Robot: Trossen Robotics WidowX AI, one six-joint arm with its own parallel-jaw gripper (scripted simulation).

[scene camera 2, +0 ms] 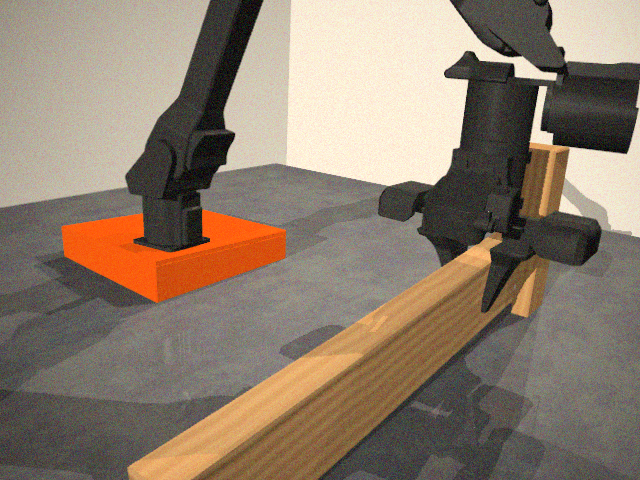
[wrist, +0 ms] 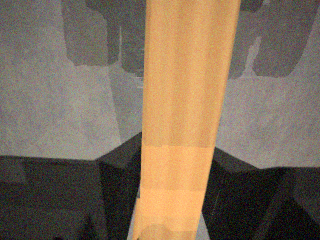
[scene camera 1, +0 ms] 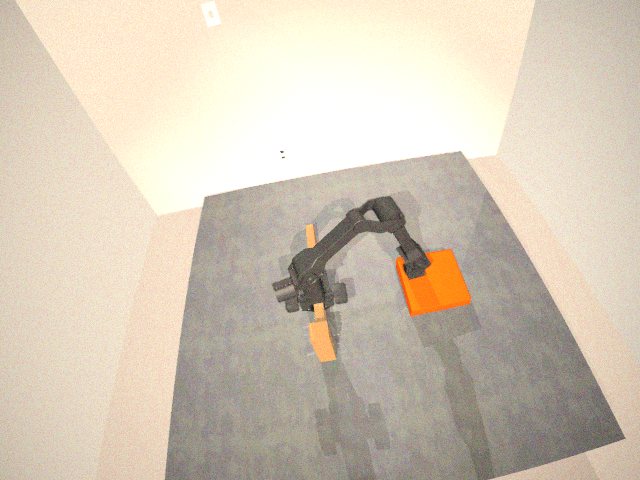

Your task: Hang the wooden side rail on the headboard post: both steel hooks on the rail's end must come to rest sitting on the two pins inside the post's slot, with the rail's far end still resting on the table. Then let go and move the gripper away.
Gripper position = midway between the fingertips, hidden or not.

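Note:
On scene camera 2 I can see my gripper [scene camera 2: 468, 306], and there's a wooden side rail [scene camera 2: 313, 412] plus a headboard post [scene camera 2: 544, 177]. The wrist view gives me my gripper [wrist: 166, 138] again, and the wooden side rail [wrist: 187, 58] with it. As for scene camera 1, that shows my gripper [scene camera 1: 320, 309] and the headboard post [scene camera 1: 320, 336].

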